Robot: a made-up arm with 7 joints.
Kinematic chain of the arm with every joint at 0, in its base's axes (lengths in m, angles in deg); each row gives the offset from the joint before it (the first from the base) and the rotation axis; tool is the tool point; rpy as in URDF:
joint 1: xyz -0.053 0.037 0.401 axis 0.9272 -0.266 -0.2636
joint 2: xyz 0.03 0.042 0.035 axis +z
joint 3: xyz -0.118 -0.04 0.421 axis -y
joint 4: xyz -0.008 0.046 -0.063 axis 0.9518 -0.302 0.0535
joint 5: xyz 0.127 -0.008 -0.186 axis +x
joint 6: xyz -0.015 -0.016 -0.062 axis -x
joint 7: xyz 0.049 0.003 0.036 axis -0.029 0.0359 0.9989
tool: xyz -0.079 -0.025 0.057 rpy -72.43 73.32 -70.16
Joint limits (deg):
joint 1: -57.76..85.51
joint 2: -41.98..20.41
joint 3: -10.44..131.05
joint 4: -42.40..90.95
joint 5: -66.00..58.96
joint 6: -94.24..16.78
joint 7: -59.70..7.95
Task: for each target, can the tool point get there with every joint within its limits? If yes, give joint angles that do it. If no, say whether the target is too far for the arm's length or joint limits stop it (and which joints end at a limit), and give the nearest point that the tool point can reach.
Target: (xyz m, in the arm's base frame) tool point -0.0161 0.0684 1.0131
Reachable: yes | joints 11.24 -16.32 97.07 71.06 -12.64 -11.43 1.42
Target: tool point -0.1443 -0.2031 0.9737
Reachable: yes | joints 36.47 15.58 111.94 25.76 -25.69 -20.14 -50.94
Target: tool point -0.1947 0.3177 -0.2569
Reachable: no: joint limits stop it (at a limit: joint 1, joint 3, joint 6, joint 7) | nearest point -0.0702 0.3369 0.2646 | short by 0.537 m
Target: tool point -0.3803 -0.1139 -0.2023
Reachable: no: joint limits stop it (at a limit: joint 1, joint 3, joint 4, joint 6, joint 7) | nearest point -0.2408 -0.1443 0.1863 | short by 0.414 m
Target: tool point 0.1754 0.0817 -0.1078
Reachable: no: joint limits stop it (at a limit: joint 1, joint 2, joint 6, joint 7) | nearest point 0.0242 0.2701 0.2734 | short by 0.451 m
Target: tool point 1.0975 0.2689 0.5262
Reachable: no: too far | nearest point 0.3072 0.3538 0.6368 | short by 0.803 m
